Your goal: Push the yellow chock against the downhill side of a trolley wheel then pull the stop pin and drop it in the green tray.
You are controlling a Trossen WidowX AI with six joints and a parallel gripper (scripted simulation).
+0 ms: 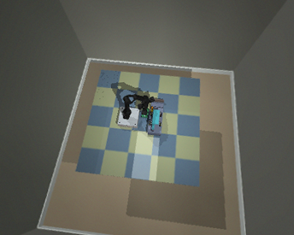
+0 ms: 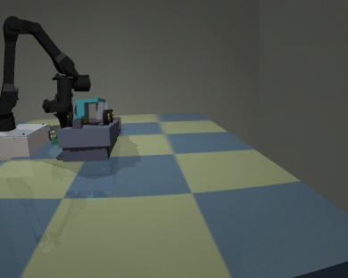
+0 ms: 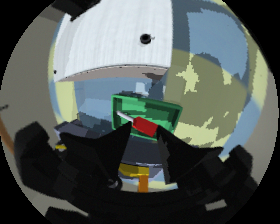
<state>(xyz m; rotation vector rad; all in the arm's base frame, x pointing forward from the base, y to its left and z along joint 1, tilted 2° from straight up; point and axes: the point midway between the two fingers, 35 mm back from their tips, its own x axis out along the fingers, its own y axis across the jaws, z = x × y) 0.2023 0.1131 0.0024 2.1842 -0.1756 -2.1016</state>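
Now: the red-headed stop pin 20 mm to the right of my gripper tip and 10 mm below it. Also, from my gripper tip: green tray 10 mm to the right, 40 mm below; grey ramp 130 mm ahead, 100 mm to the right, 20 mm above; yellow chock 80 mm ahead, 50 mm above.
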